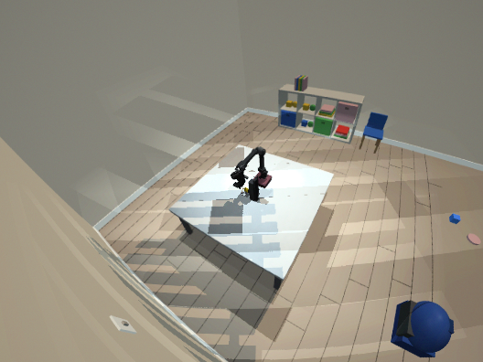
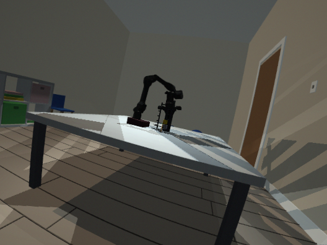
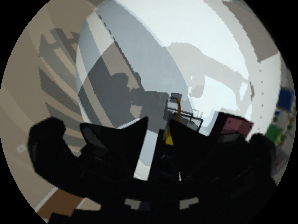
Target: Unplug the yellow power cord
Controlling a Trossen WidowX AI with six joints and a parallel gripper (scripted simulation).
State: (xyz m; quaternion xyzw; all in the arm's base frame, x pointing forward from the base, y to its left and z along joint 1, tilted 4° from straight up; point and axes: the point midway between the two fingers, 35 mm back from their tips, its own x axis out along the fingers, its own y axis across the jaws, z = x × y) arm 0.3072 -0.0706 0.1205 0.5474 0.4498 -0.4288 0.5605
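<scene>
Right now the yellow plug is 60 mm to the left of my gripper tip, 40 mm behind it and 30 mm below it.
</scene>
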